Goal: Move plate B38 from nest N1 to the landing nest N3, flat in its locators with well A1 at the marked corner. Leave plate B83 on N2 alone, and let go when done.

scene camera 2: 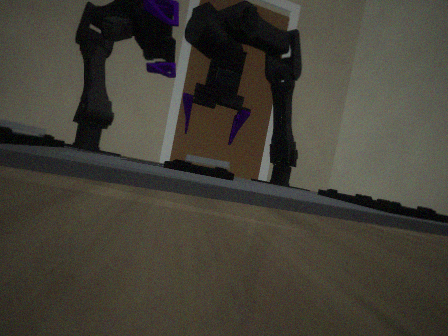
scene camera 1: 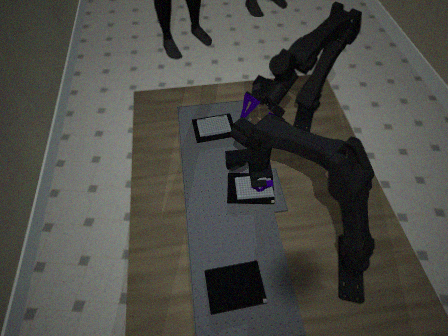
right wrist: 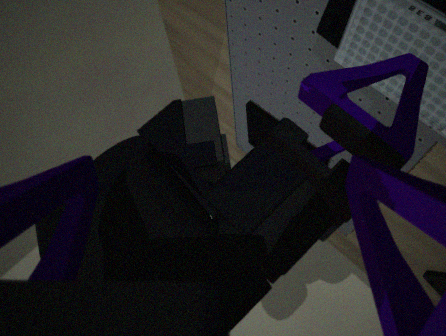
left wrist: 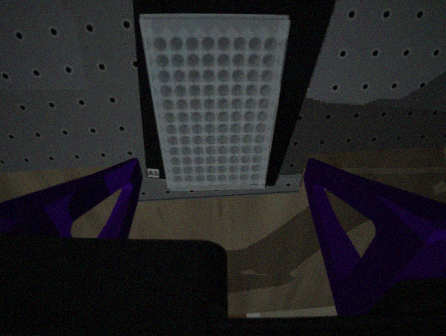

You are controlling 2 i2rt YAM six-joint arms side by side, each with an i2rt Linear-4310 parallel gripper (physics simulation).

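Observation:
Plate B38 lies on the black middle nest. In the left wrist view its near end reaches the nest's near edge, beside the A1 mark; more black shows at right. Exact seating cannot be told. My left gripper is open above the plate, not touching it. My right gripper is open, high up. Another plate lies on the upper-left nest. A third nest holds no plate. Nest numbers are unreadable.
The nests stand on a grey perforated board on a wooden table. My left arm reaches over the middle; my right arm is close behind it in scene camera 1.

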